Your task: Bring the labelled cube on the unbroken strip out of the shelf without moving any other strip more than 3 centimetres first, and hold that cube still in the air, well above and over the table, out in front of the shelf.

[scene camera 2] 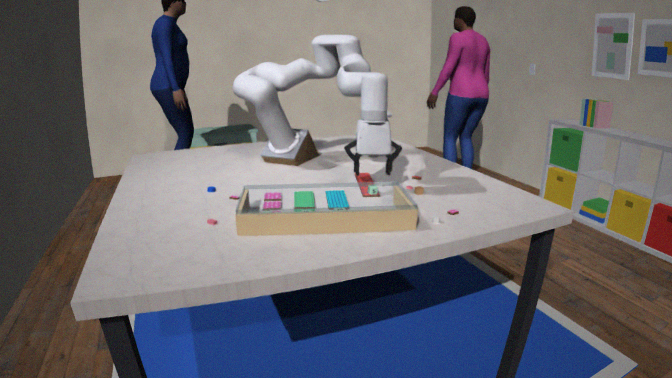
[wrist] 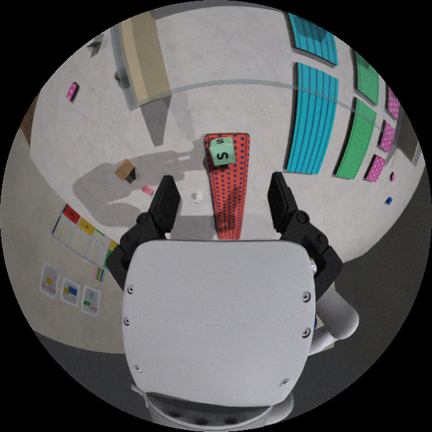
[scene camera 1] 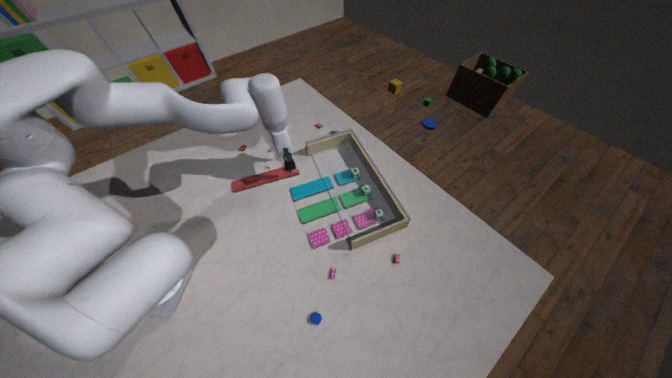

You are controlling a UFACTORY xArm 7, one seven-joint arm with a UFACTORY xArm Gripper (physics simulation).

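Observation:
The unbroken strip, red with blue dots point(scene camera 1: 245, 185) point(scene camera 2: 364, 179) point(wrist: 230, 200), lies on the table in front of the shelf point(scene camera 1: 380, 180) point(scene camera 2: 325, 222) point(wrist: 142, 55). Its mint cube marked S point(scene camera 2: 373, 190) point(wrist: 222, 151) sits on its shelf-side end, outside the shelf; my gripper hides it in scene camera 1. My gripper point(scene camera 1: 290, 167) point(scene camera 2: 373, 172) point(wrist: 222, 183) is open and empty above the strip, a little on the robot's side of the cube. The blue strip point(scene camera 1: 311, 188) point(wrist: 312, 120) and green strip point(scene camera 1: 319, 210) point(wrist: 356, 137) show one gap each, and the pink strip point(scene camera 1: 319, 237) point(wrist: 376, 168) shows two; their cubes stand inside the shelf.
The shelf has low wooden walls and a clear cover. A brown block point(scene camera 2: 419, 190) point(wrist: 125, 170), a small pink block point(wrist: 147, 190) and a small white piece point(wrist: 198, 196) lie beside the red strip. A blue piece point(scene camera 1: 316, 318) lies farther off on the table point(scene camera 1: 425, 310).

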